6 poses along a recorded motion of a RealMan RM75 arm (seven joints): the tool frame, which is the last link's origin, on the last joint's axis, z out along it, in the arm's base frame.
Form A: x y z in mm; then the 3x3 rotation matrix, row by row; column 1 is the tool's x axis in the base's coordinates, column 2 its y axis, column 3 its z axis. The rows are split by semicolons.
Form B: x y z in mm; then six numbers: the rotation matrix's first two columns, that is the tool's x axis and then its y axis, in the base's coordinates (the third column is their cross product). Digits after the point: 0 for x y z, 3 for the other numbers.
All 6 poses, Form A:
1: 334, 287, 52; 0.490, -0.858, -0.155; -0.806, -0.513, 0.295; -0.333, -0.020, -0.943
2: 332, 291, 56; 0.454, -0.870, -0.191; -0.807, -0.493, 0.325; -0.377, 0.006, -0.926
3: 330, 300, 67; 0.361, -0.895, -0.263; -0.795, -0.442, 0.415; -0.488, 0.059, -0.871
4: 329, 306, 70; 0.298, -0.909, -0.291; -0.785, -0.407, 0.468; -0.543, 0.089, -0.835
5: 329, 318, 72; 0.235, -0.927, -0.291; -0.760, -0.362, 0.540; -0.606, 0.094, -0.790
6: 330, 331, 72; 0.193, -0.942, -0.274; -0.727, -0.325, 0.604; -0.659, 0.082, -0.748
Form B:
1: 334, 287, 52, 0.490, -0.806, -0.333, -0.858, -0.513, -0.020
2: 332, 291, 56, 0.454, -0.807, -0.377, -0.870, -0.493, 0.006
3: 330, 300, 67, 0.361, -0.795, -0.488, -0.895, -0.442, 0.059
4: 329, 306, 70, 0.298, -0.785, -0.543, -0.909, -0.407, 0.089
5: 329, 318, 72, 0.235, -0.760, -0.606, -0.927, -0.362, 0.094
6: 330, 331, 72, 0.193, -0.727, -0.659, -0.942, -0.325, 0.082
